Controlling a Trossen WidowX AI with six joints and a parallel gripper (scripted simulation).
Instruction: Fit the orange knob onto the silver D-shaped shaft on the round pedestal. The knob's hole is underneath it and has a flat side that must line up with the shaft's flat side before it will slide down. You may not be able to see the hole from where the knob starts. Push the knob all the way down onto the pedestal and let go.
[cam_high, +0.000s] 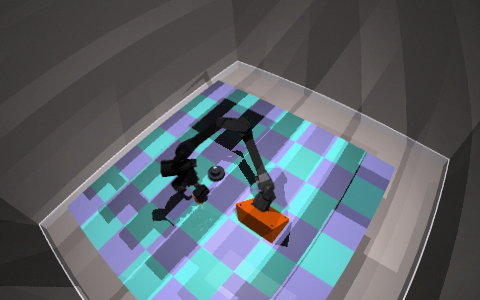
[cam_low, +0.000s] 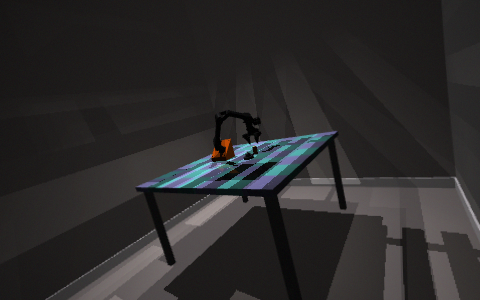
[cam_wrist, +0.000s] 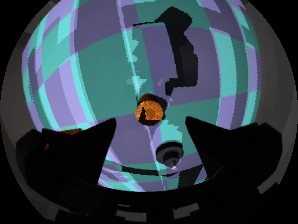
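Right now the orange knob is 40 mm below my gripper tip. Also, from my gripper tip: dark round pedestal 50 mm ahead, 160 mm to the right, 50 mm below.
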